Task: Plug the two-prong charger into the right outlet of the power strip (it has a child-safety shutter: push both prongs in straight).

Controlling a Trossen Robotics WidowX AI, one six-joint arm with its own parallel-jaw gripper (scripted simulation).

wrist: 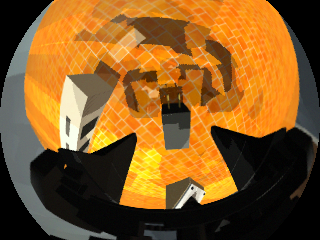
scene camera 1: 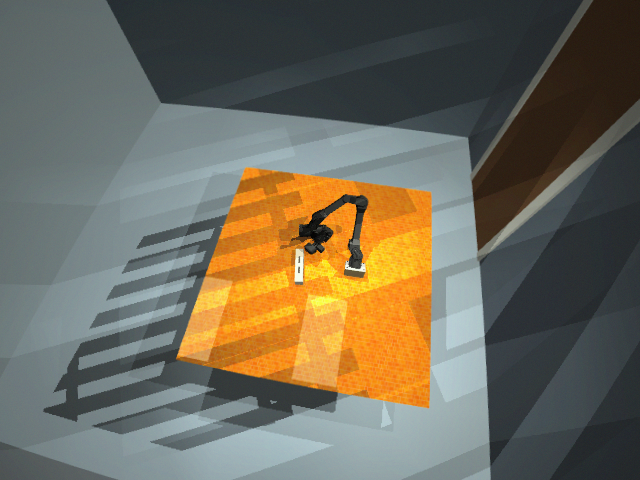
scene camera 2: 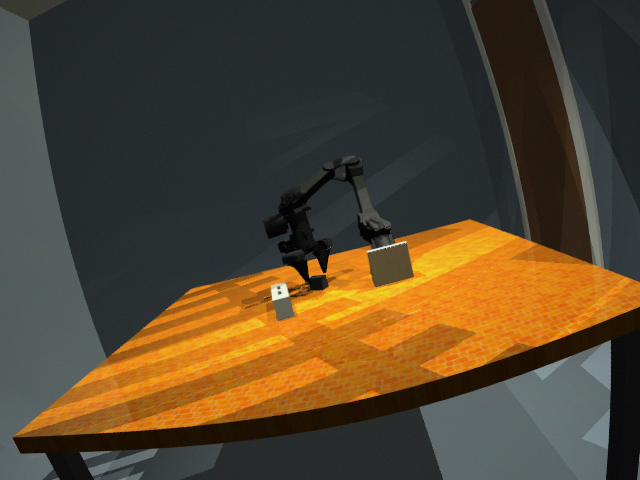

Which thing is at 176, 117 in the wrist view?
A dark two-prong charger.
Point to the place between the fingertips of my gripper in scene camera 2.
316, 277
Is my gripper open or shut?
Open.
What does my gripper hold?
Nothing.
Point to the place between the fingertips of my gripper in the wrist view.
At 174, 133
